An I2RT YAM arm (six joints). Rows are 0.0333 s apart.
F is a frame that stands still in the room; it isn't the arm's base.
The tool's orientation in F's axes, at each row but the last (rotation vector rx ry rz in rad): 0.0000, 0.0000, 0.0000; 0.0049, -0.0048, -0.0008; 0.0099, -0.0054, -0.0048; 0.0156, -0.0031, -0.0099; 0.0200, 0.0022, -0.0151; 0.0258, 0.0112, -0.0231; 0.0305, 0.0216, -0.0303; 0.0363, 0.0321, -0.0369; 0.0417, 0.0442, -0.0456
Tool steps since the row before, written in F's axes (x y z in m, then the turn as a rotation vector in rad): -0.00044, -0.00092, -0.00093, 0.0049, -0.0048, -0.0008; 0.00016, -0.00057, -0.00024, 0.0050, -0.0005, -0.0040; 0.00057, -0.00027, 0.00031, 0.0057, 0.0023, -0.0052; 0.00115, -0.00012, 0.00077, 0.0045, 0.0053, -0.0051; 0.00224, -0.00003, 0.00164, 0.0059, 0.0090, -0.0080; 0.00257, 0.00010, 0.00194, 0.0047, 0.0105, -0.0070; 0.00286, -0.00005, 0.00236, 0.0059, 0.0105, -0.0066; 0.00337, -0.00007, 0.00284, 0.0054, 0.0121, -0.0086; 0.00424, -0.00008, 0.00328, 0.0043, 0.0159, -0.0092
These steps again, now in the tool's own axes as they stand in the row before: -0.00044, -0.00092, -0.00093, 0.0049, -0.0048, -0.0008; 0.00016, -0.00057, -0.00024, 0.0050, -0.0005, -0.0040; 0.00057, -0.00026, 0.00031, 0.0057, 0.0023, -0.0053; 0.00115, -0.00010, 0.00077, 0.0044, 0.0053, -0.0052; 0.00224, 0.00004, 0.00164, 0.0058, 0.0089, -0.0082; 0.00254, 0.00021, 0.00196, 0.0045, 0.0104, -0.0072; 0.00281, 0.00011, 0.00242, 0.0057, 0.0105, -0.0068; 0.00328, 0.00016, 0.00295, 0.0052, 0.0120, -0.0089; 0.00409, 0.00025, 0.00346, 0.0040, 0.0157, -0.0097
